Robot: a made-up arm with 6 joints.
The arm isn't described. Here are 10 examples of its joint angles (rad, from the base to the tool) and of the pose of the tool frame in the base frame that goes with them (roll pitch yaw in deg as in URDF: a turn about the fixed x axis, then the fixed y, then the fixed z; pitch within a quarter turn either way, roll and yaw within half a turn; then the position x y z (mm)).
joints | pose
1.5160 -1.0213 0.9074 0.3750 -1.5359 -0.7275 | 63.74 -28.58 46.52 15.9 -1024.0 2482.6
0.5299 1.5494 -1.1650 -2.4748 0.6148 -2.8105 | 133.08 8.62 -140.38 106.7 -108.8 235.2
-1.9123 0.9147 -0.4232 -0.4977 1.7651 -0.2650 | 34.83 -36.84 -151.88 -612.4 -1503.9 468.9
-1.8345 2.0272 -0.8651 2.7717 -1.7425 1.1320 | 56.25 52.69 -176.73 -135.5 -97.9 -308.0
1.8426 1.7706 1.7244 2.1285 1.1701 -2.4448 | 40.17 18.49 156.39 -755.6 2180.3 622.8
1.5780 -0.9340 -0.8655 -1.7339 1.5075 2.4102 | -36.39 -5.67 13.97 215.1 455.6 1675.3
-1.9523 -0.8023 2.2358 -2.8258 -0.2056 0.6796 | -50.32 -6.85 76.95 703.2 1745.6 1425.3
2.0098 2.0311 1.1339 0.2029 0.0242 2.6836 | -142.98 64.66 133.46 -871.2 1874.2 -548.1
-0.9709 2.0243 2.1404 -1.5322 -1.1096 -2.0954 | -148.94 13.31 17.82 1467.3 -1822.5 753.5
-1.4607 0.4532 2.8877 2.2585 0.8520 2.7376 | -65.38 -63.63 49.71 78.4 348.9 2477.6
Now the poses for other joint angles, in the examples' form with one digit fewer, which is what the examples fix.
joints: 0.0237 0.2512 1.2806 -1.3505 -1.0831 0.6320
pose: 3.6 -34.8 63.6 953 213 2941
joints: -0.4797 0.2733 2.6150 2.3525 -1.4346 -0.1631
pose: 44.4 11.9 -171.8 -628 51 2390
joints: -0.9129 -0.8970 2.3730 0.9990 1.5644 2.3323
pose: -40.0 18.8 45.4 -882 1357 1037
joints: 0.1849 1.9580 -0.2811 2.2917 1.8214 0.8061
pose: -4.0 -53.6 126.1 451 187 -433
